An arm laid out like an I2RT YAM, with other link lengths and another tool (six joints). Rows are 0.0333 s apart.
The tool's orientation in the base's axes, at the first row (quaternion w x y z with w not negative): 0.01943, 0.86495, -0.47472, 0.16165
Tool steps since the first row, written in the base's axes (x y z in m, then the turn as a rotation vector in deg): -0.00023, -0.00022, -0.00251, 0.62, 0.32, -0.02; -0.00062, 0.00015, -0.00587, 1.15, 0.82, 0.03; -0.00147, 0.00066, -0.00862, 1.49, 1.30, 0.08; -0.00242, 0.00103, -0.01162, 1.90, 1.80, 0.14; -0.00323, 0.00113, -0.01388, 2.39, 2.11, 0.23; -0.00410, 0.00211, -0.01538, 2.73, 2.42, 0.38; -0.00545, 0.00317, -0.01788, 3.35, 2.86, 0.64; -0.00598, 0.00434, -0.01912, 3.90, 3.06, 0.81; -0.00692, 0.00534, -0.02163, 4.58, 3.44, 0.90; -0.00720, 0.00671, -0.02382, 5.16, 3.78, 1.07; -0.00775, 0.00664, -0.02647, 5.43, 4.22, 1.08; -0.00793, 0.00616, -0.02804, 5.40, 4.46, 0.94
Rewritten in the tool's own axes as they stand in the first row. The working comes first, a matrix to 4 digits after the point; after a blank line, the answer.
The tool's axes in the first row as the columns of a matrix, in the base's axes (used below as rounded here):
0.4970, -0.8275, 0.2612
-0.8149, -0.5485, -0.1871
0.2981, -0.1199, -0.9470

-0.00068, 0.00061, 0.00236, 0.04, -0.69, 0.12; -0.00218, 0.00113, 0.00537, -0.09, -1.40, 0.12; -0.00384, 0.00189, 0.00766, -0.29, -1.96, 0.07; -0.00551, 0.00283, 0.01018, -0.48, -2.58, 0.03; -0.00666, 0.00372, 0.01209, -0.46, -3.16, 0.01; -0.00834, 0.00408, 0.01310, -0.50, -3.63, -0.10; -0.01062, 0.00491, 0.01492, -0.47, -4.42, -0.27; -0.01221, 0.00486, 0.01573, -0.31, -5.00, -0.32; -0.01424, 0.00539, 0.01768, -0.26, -5.78, -0.30; -0.01615, 0.00513, 0.01942, -0.20, -6.47, -0.37; -0.01715, 0.00594, 0.02180, -0.42, -6.94, -0.39; -0.01732, 0.00655, 0.02333, -0.67, -7.03, -0.31
